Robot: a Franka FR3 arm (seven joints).
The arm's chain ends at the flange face. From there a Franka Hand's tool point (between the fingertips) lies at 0.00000 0.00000 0.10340 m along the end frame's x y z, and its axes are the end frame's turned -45 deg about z.
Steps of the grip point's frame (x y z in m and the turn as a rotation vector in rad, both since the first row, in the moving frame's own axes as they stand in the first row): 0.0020, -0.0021, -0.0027, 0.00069, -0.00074, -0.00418; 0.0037, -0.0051, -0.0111, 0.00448, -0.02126, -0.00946; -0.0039, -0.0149, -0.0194, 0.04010, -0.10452, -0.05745
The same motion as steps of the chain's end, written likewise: 0.0000, -0.0029, -0.0027, -0.00004, -0.00101, -0.00418; 0.0009, -0.0075, -0.0111, -0.01187, -0.01820, -0.00946; -0.0029, -0.0128, -0.0188, -0.04555, -0.10226, -0.05745
